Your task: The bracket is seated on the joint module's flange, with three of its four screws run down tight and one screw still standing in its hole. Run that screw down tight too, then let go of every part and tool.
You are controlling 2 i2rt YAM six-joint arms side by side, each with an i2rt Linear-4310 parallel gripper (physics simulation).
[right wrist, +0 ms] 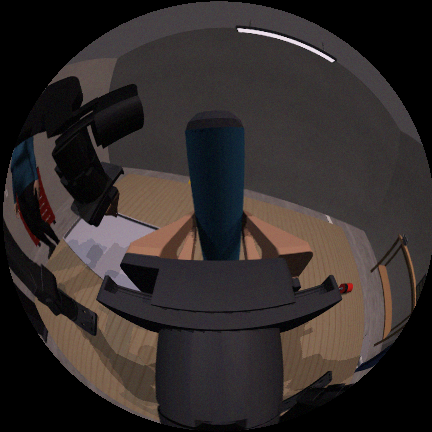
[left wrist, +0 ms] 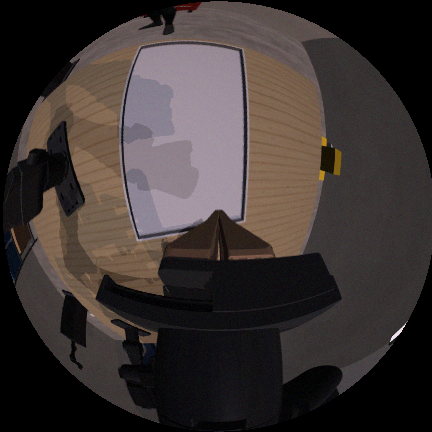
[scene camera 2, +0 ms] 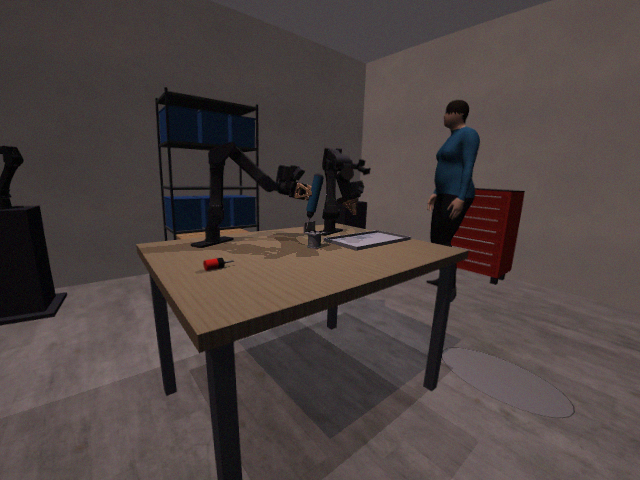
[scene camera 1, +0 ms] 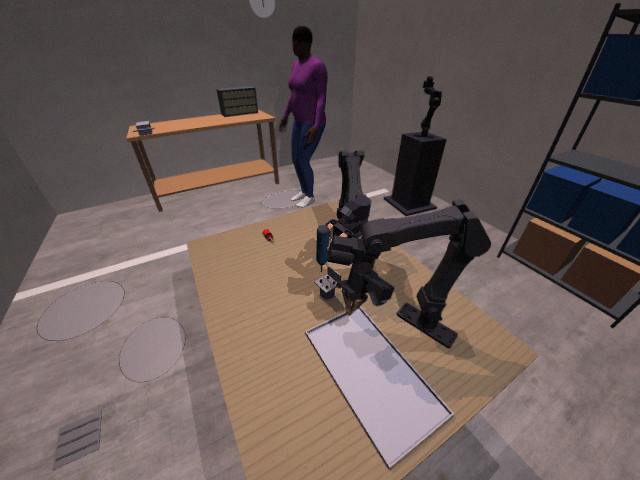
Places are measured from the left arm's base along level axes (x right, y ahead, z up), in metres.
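Where they show: left gripper, fingertip midpoint: [right wrist: 114, 214] [left wrist: 218, 215] [scene camera 2: 354, 215] [scene camera 1: 348, 314]; right gripper, fingertip midpoint: [right wrist: 218, 215] [scene camera 2: 315, 194] [scene camera 1: 322, 246]; left arm's base, origin of the base link: [right wrist: 73, 310] [left wrist: 61, 166] [scene camera 2: 329, 232] [scene camera 1: 426, 325]; right arm's base, origin of the base link: [left wrist: 130, 327] [scene camera 2: 213, 242].
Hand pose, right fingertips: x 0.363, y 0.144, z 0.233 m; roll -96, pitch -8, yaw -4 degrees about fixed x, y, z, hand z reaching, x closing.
Observation:
Things, the pixels of their centre, and the offset from my right fingertips. Level surfaces: height alone.
- bracket, body centre: [scene camera 1: 327, 279] [scene camera 2: 314, 228] dx -0.018, dy -0.010, dz -0.151 m
- grey joint module, body centre: [scene camera 1: 327, 289] [scene camera 2: 314, 239] dx -0.018, dy -0.010, dz -0.201 m
- blue screwdriver, body centre: [right wrist: 219, 242] [scene camera 1: 322, 252] [scene camera 2: 313, 201] dx +0.005, dy -0.005, dz -0.032 m
- white tray, body centre: [left wrist: 185, 114] [right wrist: 103, 237] [scene camera 1: 370, 369] [scene camera 2: 369, 238] dx -0.317, dy +0.122, dz -0.225 m
- red screwdriver, body centre: [scene camera 2: 219, 263] [right wrist: 342, 287] [scene camera 1: 269, 236] dx +0.434, dy -0.076, dz -0.216 m
- wooden table, its level: dz -0.233 m
The bracket [scene camera 1: 325, 283] [scene camera 2: 309, 226] sits on the grey joint module [scene camera 1: 327, 295] [scene camera 2: 314, 241], upright plate at its back. Dark screw heads dot its flat plate in scene camera 1; which one stands proud is too small to tell. My right gripper [scene camera 1: 330, 233] [scene camera 2: 307, 191] [right wrist: 218, 215] is shut on the blue screwdriver [scene camera 1: 322, 245] [scene camera 2: 314, 195] [right wrist: 216, 165], which leans slightly in scene camera 2, its bit pointing down, a little above the bracket's flat plate. My left gripper [scene camera 1: 351, 311] [scene camera 2: 353, 210] [left wrist: 218, 215] is shut and empty, beside the tray's near-module end.
A white tray [scene camera 1: 377, 392] [scene camera 2: 369, 239] [left wrist: 200, 100] with a dark rim lies beside the module. A red screwdriver [scene camera 1: 267, 235] [scene camera 2: 212, 264] [right wrist: 346, 288] lies on the wooden table [scene camera 1: 248, 330] [scene camera 2: 289, 279]. The left arm's links stand close beside the blue screwdriver in scene camera 1.

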